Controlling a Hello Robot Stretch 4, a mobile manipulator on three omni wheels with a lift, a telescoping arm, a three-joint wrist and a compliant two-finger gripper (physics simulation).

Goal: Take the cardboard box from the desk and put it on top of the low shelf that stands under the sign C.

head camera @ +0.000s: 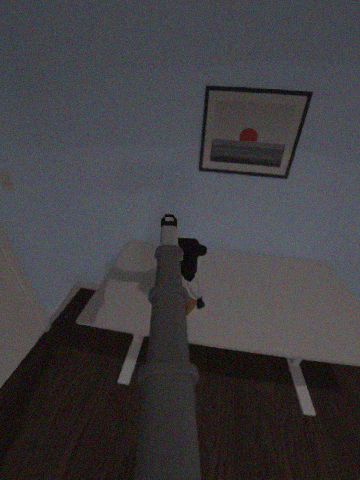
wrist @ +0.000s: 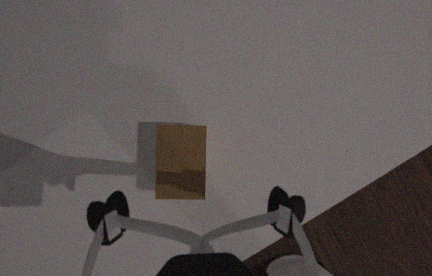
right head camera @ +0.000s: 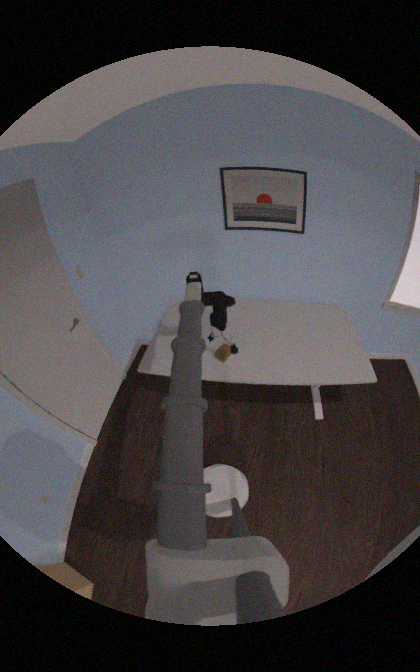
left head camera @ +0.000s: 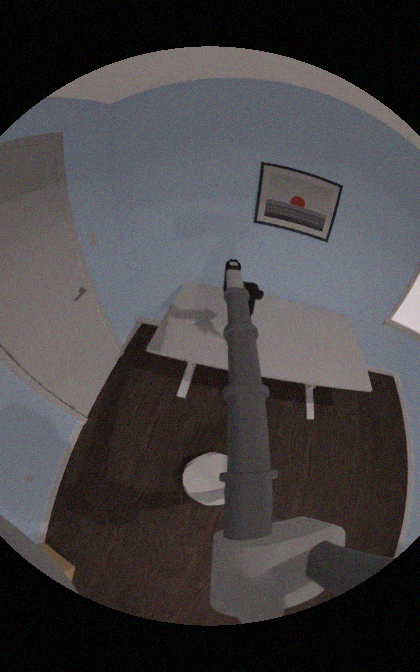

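Where they show: gripper, between the fingertips: (wrist: 199, 204); robot's base, origin of its link: (left head camera: 210, 477).
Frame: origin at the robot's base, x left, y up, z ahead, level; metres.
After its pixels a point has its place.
Observation:
The cardboard box (right head camera: 223, 352) (wrist: 181, 157) {x -0.098, y 0.742, z 0.769 m} is a small brown box on the white desk (head camera: 280, 305) {x -0.621, y 0.692, z 0.779 m} (left head camera: 310, 340) {x -0.626, y 0.692, z 0.831 m} (right head camera: 300, 345) (wrist: 320, 90) {x -0.312, y 0.692, z 0.713 m}, near its front edge. In the head camera view the arm hides most of the box (head camera: 190, 305) {x -0.115, y 0.740, z 0.749 m}. My gripper (right head camera: 222, 343) (wrist: 199, 204) {x -0.088, y 0.814, z 0.724 m} is open, with its fingers wide apart, and hangs above the desk. In the wrist view the box lies ahead of the fingertips, between their lines and a little left of the middle, with nothing between the fingers. The low shelf and the sign C do not show in these views.
A framed picture (head camera: 248, 155) {x -0.467, y 1.375, z 1.315 m} (left head camera: 295, 223) {x -0.466, y 1.321, z 1.315 m} (right head camera: 265, 226) hangs on the blue wall behind the desk. A door (left head camera: 40, 260) {x 1.087, y 1.276, z 0.828 m} (right head camera: 35, 300) is at the left. A light wooden piece (left head camera: 59, 562) (right head camera: 65, 580) shows at the lower left. The round white base (left head camera: 205, 477) {x 0.046, y 0.187, z 0.010 m} (right head camera: 227, 482) is on the dark floor.

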